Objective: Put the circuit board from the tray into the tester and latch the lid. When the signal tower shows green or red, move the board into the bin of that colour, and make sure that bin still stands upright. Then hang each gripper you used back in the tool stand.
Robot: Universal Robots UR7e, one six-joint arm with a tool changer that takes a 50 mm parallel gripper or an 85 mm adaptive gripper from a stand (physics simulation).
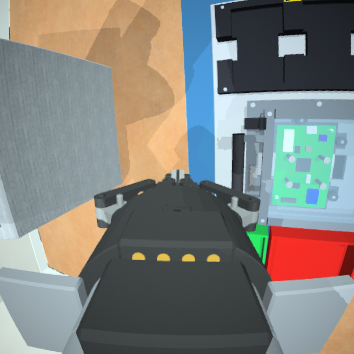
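Frame: origin at the arm's base, x left, y ahead, z down, level; centimetres.
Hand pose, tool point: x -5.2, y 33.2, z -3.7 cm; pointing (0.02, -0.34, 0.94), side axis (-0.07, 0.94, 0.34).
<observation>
Each offset is from my tool point to the top centre of the thing. "spot": to the spot under its first point. Level surfaces: height alone.
The green circuit board @(spot: dx +0.6, dy +7.8, dz +22.9 cm) (302, 170) lies inside the tester @(spot: dx +8.2, dy +2.7, dz +26.5 cm) (260, 107) at the right, seen through a clear, bluish cover. The cover looks lowered over the board. A black block @(dx +6.2, dy +1.9, dz +22.0 cm) (255, 123) and a dark upright bar @(spot: dx +1.7, dy +0.1, dz +22.7 cm) (238, 160) are at the tester's left side. My gripper (178, 176) is shut, its fingertips together with nothing visible between them, to the left of the tester. A red bin @(dx -19.6, dy +12.9, dz +27.8 cm) (305, 257) and part of a green bin @(dx -19.6, dy -2.1, dz +27.8 cm) (258, 245) show below the tester, partly hidden by my gripper body. The signal tower does not show.
A large grey metal block (57, 135) stands close at the left. A black slotted fixture @(spot: dx +14.6, dy +2.1, dz +30.7 cm) (255, 65) lies on a white base at the upper right, above the tester. A blue strip (200, 110) runs along the base's left side. Wooden table surface @(dz +32.5 cm) (155, 150) shows between.
</observation>
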